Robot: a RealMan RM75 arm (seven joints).
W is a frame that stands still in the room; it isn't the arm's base.
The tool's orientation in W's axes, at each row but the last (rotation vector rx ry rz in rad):
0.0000, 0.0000, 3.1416
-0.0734, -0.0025, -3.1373
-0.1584, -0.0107, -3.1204
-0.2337, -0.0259, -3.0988
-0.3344, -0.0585, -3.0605
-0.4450, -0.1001, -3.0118
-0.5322, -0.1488, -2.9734
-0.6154, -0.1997, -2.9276
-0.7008, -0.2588, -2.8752
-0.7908, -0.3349, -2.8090
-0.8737, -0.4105, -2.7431
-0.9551, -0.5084, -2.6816
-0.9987, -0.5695, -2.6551
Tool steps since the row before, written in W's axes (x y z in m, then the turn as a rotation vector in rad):
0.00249, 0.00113, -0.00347, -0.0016, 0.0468, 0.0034
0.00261, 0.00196, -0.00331, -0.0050, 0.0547, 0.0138
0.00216, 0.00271, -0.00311, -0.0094, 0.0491, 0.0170
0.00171, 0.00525, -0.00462, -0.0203, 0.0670, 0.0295
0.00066, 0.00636, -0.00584, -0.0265, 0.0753, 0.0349
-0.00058, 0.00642, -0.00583, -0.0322, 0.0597, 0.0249
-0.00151, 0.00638, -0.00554, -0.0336, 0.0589, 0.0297
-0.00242, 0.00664, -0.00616, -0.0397, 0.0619, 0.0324
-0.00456, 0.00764, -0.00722, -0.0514, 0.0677, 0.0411
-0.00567, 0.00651, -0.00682, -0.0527, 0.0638, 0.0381
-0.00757, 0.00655, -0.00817, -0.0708, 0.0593, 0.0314
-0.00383, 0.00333, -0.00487, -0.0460, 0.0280, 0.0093
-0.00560, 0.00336, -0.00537, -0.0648, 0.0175, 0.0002
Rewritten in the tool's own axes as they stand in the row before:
-0.00249, -0.00113, -0.00347, 0.0016, -0.0468, 0.0034
-0.00277, -0.00196, -0.00318, 0.0055, -0.0547, 0.0136
-0.00251, -0.00269, -0.00285, 0.0102, -0.0492, 0.0163
-0.00255, -0.00525, -0.00421, 0.0223, -0.0672, 0.0274
-0.00228, -0.00648, -0.00527, 0.0290, -0.0758, 0.0317
-0.00169, -0.00673, -0.00523, 0.0329, -0.0614, 0.0193
-0.00116, -0.00693, -0.00494, 0.0359, -0.0604, 0.0232
-0.00107, -0.00753, -0.00548, 0.0422, -0.0641, 0.0238
-0.00034, -0.00927, -0.00673, 0.0558, -0.0710, 0.0275
0.00024, -0.00875, -0.00666, 0.0558, -0.0681, 0.0233
0.00030, -0.00998, -0.00820, 0.0669, -0.0707, 0.0070
-0.00064, -0.00551, -0.00433, 0.0375, -0.0390, -0.0077
0.00020, -0.00647, -0.00544, 0.0461, -0.0389, -0.0294

